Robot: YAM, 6 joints.
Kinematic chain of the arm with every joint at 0, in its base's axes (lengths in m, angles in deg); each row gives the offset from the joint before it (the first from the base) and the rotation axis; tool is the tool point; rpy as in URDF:
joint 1: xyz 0 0 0.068 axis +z
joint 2: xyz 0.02 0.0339 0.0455 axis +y
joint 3: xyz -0.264 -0.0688 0 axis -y
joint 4: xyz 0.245 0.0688 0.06 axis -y
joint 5: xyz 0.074 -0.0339 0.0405 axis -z
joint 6: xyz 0.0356 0 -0.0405 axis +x
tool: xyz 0 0 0 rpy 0 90 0
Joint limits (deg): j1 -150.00..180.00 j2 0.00..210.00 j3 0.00..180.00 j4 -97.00..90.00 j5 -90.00..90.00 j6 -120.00..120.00
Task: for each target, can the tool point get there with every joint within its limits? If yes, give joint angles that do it. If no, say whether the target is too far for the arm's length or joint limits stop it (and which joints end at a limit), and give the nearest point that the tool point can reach.
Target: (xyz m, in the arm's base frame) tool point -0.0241 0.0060 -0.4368
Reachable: no: joint limits stop it (at a limit: joint 2) | nearest point -0.0756 0.0188 -0.3375 | short by 0.113 m
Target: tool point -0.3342 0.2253 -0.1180
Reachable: yes | joints 150.70 169.90 104.62 -48.36 67.41 80.67
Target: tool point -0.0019 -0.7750 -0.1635
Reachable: no: too far | nearest point -0.0015 -0.6075 -0.1021 | short by 0.178 m
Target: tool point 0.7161 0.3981 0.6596
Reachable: no: too far | nearest point 0.4691 0.2608 0.4665 | short by 0.342 m
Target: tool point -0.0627 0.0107 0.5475
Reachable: yes | joints -31.87 37.93 107.02 -56.73 42.39 49.71
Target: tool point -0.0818 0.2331 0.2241
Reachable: yes | joints 105.22 77.59 19.98 72.82 -29.82 -92.50
